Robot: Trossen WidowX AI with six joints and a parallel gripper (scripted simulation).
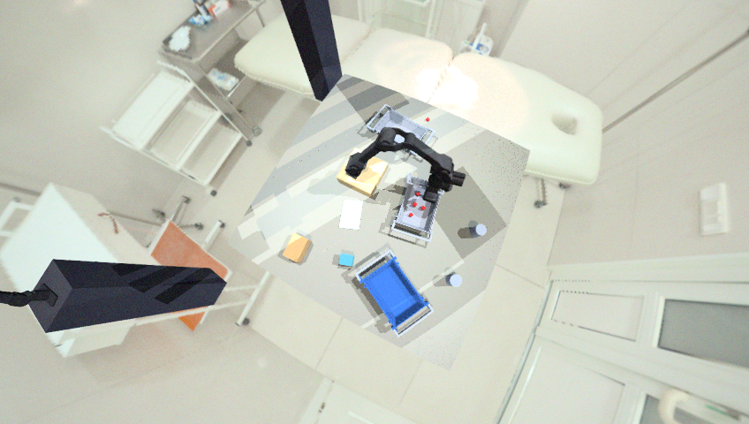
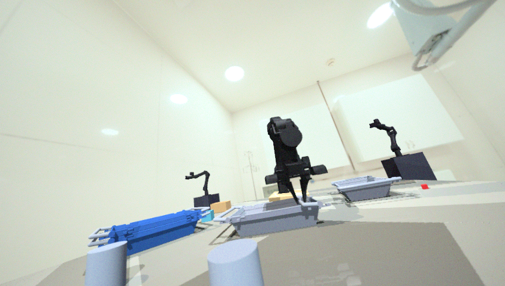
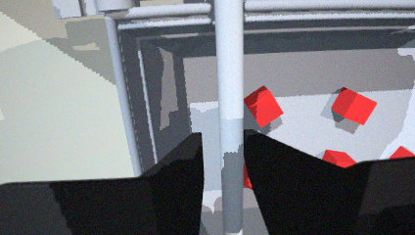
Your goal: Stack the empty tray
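The grey tray is 300 mm behind my gripper tip, 250 mm to the left of it and 10 mm below it. Round my gripper tip: cyan block 500 mm to the right, 180 mm behind, 30 mm below; white card 300 mm to the right, 290 mm behind, 50 mm below; red block 420 mm to the left, 200 mm behind, 50 mm below.
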